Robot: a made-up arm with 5 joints. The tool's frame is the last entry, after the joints. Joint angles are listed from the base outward.
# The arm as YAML. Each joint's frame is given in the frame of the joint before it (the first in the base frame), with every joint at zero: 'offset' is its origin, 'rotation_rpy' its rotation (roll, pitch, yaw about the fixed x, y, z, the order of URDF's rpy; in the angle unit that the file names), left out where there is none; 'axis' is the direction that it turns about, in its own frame. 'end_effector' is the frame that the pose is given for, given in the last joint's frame.
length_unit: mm
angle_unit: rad
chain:
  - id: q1
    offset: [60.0, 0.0, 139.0]
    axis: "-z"
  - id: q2
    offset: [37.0, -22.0, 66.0]
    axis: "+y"
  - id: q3
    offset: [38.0, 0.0, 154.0]
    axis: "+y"
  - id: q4
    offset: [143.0, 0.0, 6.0]
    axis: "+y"
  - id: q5
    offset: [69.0, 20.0, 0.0]
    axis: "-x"
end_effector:
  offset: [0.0, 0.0, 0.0]
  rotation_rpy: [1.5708, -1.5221, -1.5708]
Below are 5 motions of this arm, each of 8 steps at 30 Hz.
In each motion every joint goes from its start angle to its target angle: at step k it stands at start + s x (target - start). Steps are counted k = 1, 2, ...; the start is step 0. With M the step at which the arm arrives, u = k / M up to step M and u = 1 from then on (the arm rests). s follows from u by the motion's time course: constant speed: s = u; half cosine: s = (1 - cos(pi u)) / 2; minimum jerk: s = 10 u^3 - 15 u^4 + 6 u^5.
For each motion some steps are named. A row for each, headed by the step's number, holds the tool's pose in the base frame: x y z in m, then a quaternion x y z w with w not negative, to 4 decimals.
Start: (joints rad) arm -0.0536 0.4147 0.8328 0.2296 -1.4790
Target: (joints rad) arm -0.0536 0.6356 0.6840 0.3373 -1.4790
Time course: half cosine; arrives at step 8
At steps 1, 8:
1: 0.2515 0.0083 0.1273 0.0309 -0.0305 -0.6715 0.7398
8: 0.2543 0.0084 0.1006 -0.0306 0.0303 -0.6715 0.7398

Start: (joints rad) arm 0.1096 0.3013 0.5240 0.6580 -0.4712
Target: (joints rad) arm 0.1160 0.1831 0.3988 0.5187 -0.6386
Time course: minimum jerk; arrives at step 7
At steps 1, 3, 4, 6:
1: 0.2857 -0.0269 0.1719 0.0099 -0.0472 -0.3111 0.9491
3: 0.2969 -0.0287 0.1855 0.0265 -0.1108 -0.3376 0.9344
4: 0.3048 -0.0300 0.1970 0.0415 -0.1586 -0.3564 0.9198
6: 0.3139 -0.0316 0.2133 0.0640 -0.2195 -0.3788 0.8968

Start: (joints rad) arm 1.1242 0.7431 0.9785 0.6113 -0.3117
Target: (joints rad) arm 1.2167 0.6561 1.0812 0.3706 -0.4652
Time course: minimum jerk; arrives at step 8
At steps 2, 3, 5, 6, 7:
2: 0.1031 -0.0970 0.1006 0.1335 0.3355 -0.6391 0.6791
3: 0.1017 -0.0979 0.1009 0.1251 0.3193 -0.6580 0.6703
5: 0.0979 -0.1004 0.1018 0.1039 0.2762 -0.7060 0.6438
6: 0.0964 -0.1014 0.1022 0.0960 0.2593 -0.7236 0.6324
7: 0.0957 -0.1019 0.1025 0.0921 0.2507 -0.7324 0.6263

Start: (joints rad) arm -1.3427 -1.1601 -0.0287 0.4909 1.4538
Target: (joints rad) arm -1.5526 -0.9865 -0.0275 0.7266 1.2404
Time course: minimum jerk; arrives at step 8
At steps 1, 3, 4, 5, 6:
1: 0.0647 0.0118 0.4805 -0.0252 -0.9045 0.4175 0.0833
3: 0.0666 0.0267 0.4778 0.0238 -0.8806 0.4640 0.0928
4: 0.0669 0.0394 0.4748 0.0640 -0.8558 0.5033 0.1009
5: 0.0659 0.0517 0.4711 0.1016 -0.8274 0.5416 0.1087
6: 0.0644 0.0608 0.4679 0.1285 -0.8034 0.5700 0.1146

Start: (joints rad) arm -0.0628 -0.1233 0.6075 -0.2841 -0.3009
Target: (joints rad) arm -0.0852 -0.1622 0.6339 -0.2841 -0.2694
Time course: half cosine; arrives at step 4
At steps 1, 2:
1: 0.3116 0.0146 0.2880 0.1293 -0.6203 -0.1075 0.7661
2: 0.3096 0.0165 0.2891 0.1287 -0.6222 -0.1000 0.7657

